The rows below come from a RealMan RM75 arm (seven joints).
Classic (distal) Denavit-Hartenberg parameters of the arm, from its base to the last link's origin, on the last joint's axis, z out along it. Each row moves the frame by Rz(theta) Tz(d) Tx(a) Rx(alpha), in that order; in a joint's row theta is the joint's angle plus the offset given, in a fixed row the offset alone. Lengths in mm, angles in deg.
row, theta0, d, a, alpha
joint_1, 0, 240.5, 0, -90
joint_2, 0, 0, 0, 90
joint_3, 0, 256, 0, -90
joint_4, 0, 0, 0, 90
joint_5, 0, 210, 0, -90
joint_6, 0, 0, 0, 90
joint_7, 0, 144, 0, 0
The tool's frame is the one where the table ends.
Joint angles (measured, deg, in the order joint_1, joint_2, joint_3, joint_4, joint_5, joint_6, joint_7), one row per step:
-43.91 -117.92 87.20 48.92 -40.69 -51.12 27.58
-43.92 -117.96 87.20 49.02 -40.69 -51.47 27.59
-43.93 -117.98 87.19 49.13 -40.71 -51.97 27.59
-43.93 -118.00 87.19 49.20 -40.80 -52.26 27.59
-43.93 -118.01 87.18 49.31 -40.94 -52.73 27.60
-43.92 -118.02 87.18 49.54 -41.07 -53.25 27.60
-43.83 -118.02 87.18 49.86 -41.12 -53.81 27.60
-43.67 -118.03 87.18 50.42 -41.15 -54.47 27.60
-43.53 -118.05 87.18 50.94 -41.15 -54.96 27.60
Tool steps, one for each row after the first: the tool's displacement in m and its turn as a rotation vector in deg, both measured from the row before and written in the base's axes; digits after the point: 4 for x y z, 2 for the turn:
0.0004 -0.0007 -0.0004 -0.30 0.02 0.04
0.0003 -0.0010 -0.0004 -0.41 0.03 0.11
0.0003 -0.0006 -0.0003 -0.25 -0.06 0.08
0.0004 -0.0010 -0.0004 -0.39 -0.08 0.13
0.0009 -0.0009 -0.0002 -0.40 -0.09 0.06
0.0005 -0.0011 0.0000 -0.38 -0.02 0.05
0.0011 -0.0012 0.0003 -0.39 -0.06 -0.06
0.0012 -0.0009 0.0003 -0.25 -0.06 -0.12

